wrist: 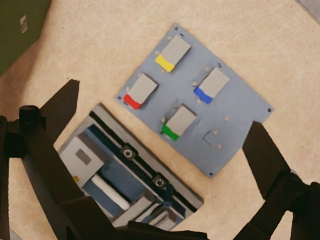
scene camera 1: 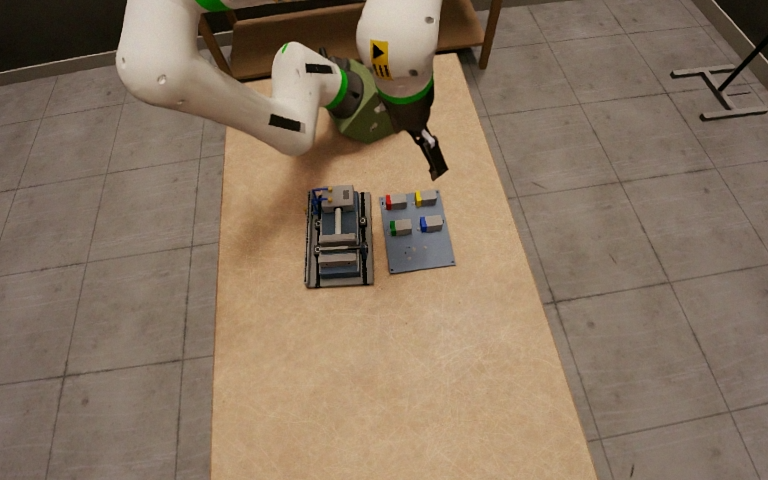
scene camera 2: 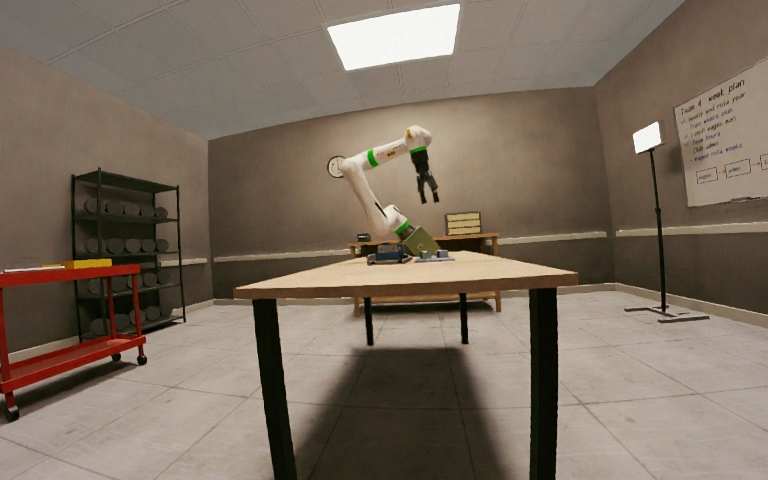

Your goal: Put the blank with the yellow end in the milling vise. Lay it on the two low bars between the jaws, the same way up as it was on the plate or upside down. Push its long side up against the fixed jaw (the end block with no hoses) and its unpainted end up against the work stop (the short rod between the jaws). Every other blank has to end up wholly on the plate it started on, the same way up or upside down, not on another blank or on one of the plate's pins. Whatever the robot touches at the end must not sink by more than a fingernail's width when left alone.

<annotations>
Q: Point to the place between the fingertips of the gripper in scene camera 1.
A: At 417, 152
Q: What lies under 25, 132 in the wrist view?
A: The gripper.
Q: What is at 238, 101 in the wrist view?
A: A blue-grey plate.
</annotations>
